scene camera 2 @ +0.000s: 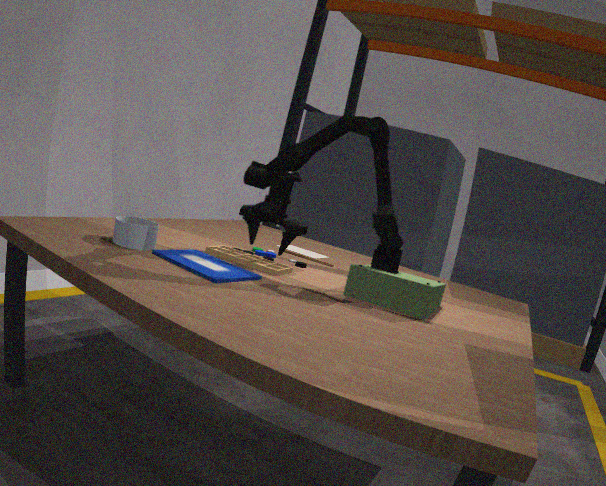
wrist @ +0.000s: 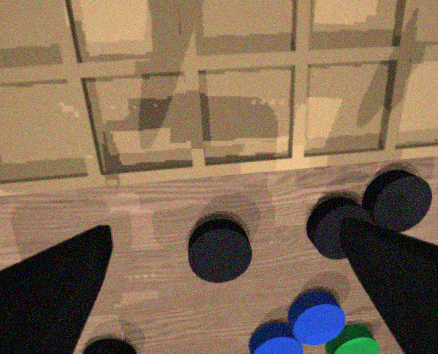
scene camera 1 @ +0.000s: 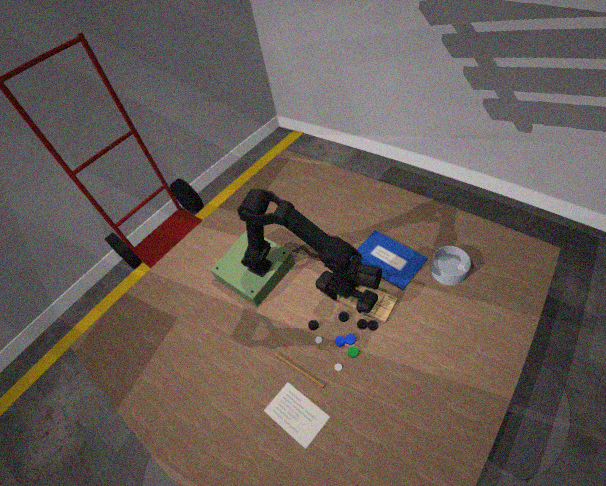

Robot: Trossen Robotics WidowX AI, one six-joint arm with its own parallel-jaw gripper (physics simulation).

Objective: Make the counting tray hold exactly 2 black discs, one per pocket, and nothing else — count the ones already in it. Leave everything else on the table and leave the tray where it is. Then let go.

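The wooden counting tray (scene camera 1: 388,306) (scene camera 2: 283,270) (wrist: 299,125) lies flat, partly under my gripper. The pockets showing in the wrist view hold shadows and no disc; the rest are out of that view. My gripper (scene camera 1: 348,293) (scene camera 2: 266,248) (wrist: 228,232) is open and empty, above the table beside the tray's long edge. A single black disc (scene camera 1: 343,316) (wrist: 220,257) lies on the table between the fingers as seen by the wrist. Two touching black discs (scene camera 1: 361,324) (wrist: 400,202) lie right of it, one partly behind a fingertip. Another black disc (scene camera 1: 313,324) (wrist: 110,346) lies to the left.
Two blue discs (scene camera 1: 340,341) (wrist: 319,322), a green disc (scene camera 1: 353,351) (wrist: 354,346) and two small white discs (scene camera 1: 318,339) (scene camera 1: 338,367) lie near the black ones. A blue folder (scene camera 1: 412,260), round bowl (scene camera 1: 450,273) (scene camera 2: 134,232), pencil (scene camera 1: 301,371) and paper (scene camera 1: 297,415) are on the table.
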